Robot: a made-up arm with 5 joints.
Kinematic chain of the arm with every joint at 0, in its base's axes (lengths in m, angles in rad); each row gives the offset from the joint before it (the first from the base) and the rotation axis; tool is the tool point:
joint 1: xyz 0 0 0.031 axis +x
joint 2: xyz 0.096 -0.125 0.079 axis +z
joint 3: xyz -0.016 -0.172 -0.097 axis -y
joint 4: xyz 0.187 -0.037 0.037 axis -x
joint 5: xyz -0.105 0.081 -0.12 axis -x
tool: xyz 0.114 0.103 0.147
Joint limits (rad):
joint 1: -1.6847..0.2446
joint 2: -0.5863..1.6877
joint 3: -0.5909..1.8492
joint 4: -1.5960..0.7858
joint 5: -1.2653..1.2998
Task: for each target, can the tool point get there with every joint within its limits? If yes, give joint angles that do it. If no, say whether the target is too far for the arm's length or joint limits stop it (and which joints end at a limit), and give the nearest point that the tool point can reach.
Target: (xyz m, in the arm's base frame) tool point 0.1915 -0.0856 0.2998
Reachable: yes | joints 0.0632 1.2838 0.3694 -1.1203 0.4538
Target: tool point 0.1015 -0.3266 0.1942
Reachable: yes | joints 0.0951 -0.0735 0.9893 0.0189 -0.9324
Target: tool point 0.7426 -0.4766 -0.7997
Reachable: no: too far | nearest point 0.3066 -0.2316 -0.2818 | short by 0.720 m
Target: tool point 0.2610 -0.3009 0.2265
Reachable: yes | joints -0.0830 0.0540 0.1461 -1.0202 -0.4456
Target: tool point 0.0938 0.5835 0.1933
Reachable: no: joint limits stop it (at a limit: joint 1, joint 4) | nearest point 0.0939 0.3638 0.2133 | short by 0.221 m
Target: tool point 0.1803 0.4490 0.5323
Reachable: no: joint limits stop it (at a limit: joint 1, joint 4) | nearest point 0.1525 0.2928 0.4093 | short by 0.201 m
